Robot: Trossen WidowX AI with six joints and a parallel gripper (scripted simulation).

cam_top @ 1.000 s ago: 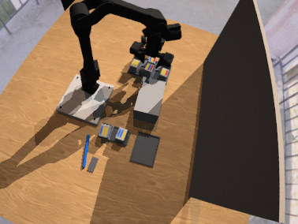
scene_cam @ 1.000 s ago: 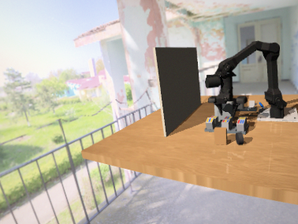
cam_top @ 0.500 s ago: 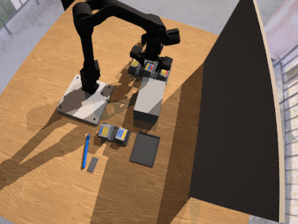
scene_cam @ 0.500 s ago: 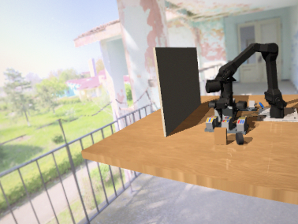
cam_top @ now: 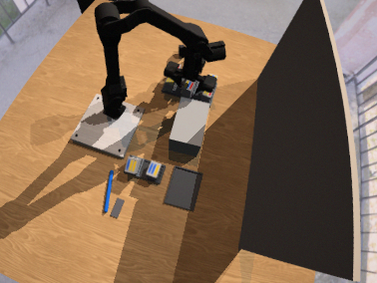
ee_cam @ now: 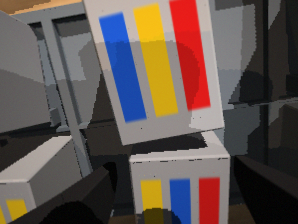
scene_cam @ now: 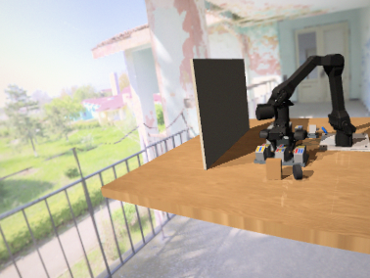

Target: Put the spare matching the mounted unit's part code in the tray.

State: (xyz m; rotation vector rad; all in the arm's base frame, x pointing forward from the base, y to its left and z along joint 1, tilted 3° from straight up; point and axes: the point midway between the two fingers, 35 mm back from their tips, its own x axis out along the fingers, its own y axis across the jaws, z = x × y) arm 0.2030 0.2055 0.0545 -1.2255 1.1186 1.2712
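The dark grey tray lies 15 cm ahead of my gripper tip, 34 cm to the right of it and 2 cm below it. Also, from my gripper tip: grey spare block: 2 cm above; then grey mounted unit: 7 cm ahead, 15 cm to the right, 3 cm above; then tall dark panel: 32 cm ahead, 10 cm to the right, 21 cm above.
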